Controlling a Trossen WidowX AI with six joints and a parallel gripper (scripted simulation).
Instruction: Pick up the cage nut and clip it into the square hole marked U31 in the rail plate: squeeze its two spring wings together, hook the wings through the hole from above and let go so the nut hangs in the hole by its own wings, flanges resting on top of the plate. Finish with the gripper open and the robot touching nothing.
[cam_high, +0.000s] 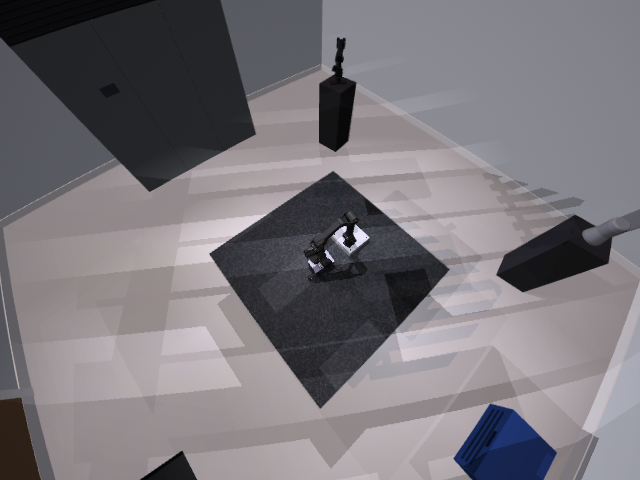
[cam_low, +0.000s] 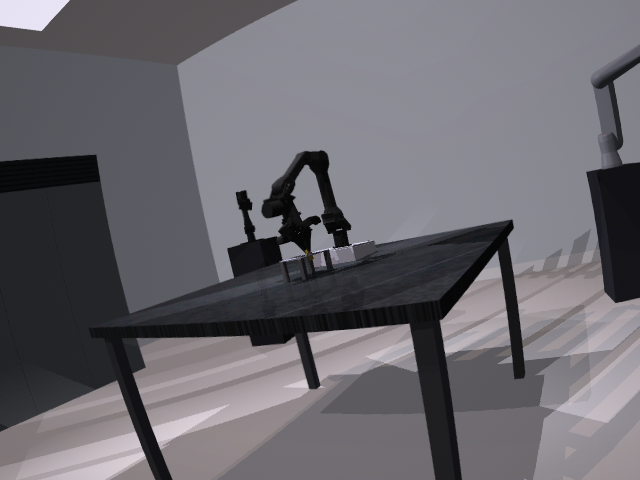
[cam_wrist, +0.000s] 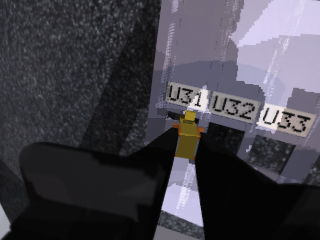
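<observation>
Right now my gripper tip is 10 mm above the yellow cage nut.
</observation>
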